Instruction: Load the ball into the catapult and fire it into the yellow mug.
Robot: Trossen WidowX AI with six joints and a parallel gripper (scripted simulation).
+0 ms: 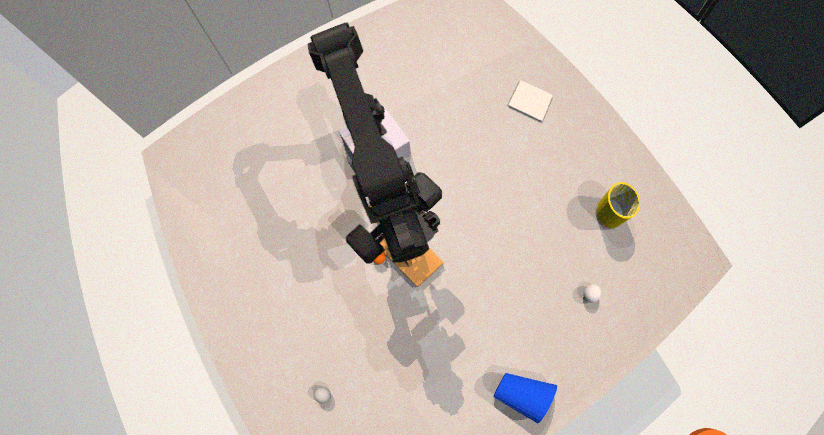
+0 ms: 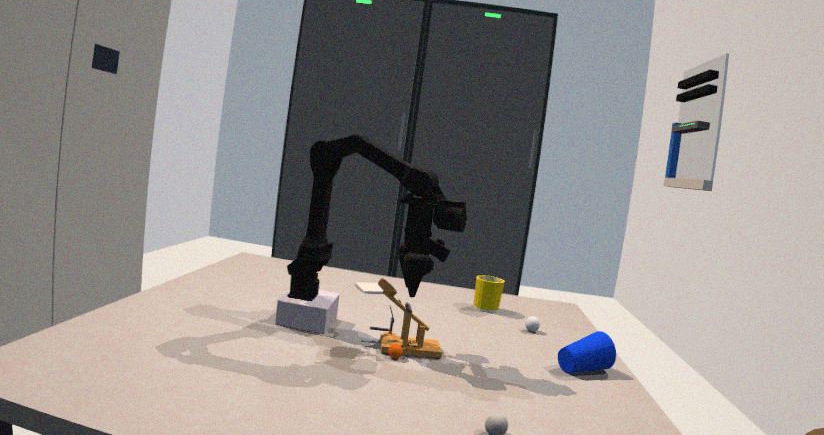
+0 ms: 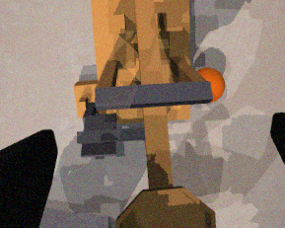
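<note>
My gripper tip is now 7 cm above the wooden catapult, 2 cm past it and 1 cm to the right of it. Also, from my gripper tip: orange ball 13 cm below, 6 cm to the right, 1 cm behind; white ball 35 cm ahead, 30 cm to the left, 12 cm below; yellow mug 48 cm to the left, 23 cm ahead, 11 cm below.
</note>
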